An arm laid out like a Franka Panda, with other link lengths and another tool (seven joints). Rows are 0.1 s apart.
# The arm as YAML. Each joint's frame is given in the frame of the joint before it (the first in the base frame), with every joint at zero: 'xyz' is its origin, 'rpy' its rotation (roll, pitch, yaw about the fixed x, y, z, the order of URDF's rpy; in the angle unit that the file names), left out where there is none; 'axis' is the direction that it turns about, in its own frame. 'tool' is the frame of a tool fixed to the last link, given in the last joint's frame.
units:
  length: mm
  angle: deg
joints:
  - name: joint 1
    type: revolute
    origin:
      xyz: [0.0, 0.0, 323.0]
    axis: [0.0, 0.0, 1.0]
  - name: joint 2
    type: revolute
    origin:
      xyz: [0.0, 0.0, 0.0]
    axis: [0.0, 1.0, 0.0]
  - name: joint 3
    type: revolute
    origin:
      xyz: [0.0, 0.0, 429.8]
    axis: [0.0, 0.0, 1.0]
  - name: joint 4
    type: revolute
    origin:
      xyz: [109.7, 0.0, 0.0]
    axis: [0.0, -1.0, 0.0]
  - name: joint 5
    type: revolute
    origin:
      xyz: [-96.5, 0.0, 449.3]
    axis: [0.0, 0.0, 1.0]
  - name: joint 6
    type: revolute
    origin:
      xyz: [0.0, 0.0, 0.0]
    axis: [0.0, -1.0, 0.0]
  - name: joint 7
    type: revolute
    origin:
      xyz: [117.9, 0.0, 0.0]
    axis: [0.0, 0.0, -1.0]
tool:
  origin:
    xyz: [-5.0, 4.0, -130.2]
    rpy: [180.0, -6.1, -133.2]
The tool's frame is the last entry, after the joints.
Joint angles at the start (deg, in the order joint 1, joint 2, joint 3, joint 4, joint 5, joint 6, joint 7):
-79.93, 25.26, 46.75, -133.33, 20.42, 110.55, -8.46
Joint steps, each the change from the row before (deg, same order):
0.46, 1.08, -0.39, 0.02, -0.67, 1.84, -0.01
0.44, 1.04, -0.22, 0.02, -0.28, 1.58, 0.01
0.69, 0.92, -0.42, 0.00, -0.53, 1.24, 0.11
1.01, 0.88, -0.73, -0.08, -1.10, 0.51, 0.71
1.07, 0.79, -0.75, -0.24, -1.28, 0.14, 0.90
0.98, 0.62, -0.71, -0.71, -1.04, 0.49, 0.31
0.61, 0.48, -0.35, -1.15, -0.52, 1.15, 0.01
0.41, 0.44, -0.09, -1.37, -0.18, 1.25, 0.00
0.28, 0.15, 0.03, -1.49, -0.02, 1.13, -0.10
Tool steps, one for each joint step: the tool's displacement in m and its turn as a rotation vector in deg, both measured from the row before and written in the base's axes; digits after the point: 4 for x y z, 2 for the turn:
0.0024, -0.0017, -0.0087, -0.70, -0.55, -0.16
0.0031, 0.0004, -0.0076, -0.33, -0.50, -0.25
0.0023, 0.0016, -0.0078, -0.35, -0.15, 0.13
-0.0003, 0.0040, -0.0092, -0.24, 0.88, 0.66
-0.0020, 0.0061, -0.0095, -0.12, 1.33, 0.98
-0.0046, 0.0079, -0.0103, -0.04, 0.98, 1.11
-0.0058, 0.0090, -0.0097, -0.02, 0.51, 0.67
-0.0065, 0.0108, -0.0089, 0.19, 0.48, 0.45
-0.0075, 0.0108, -0.0068, 0.18, 0.44, 0.44

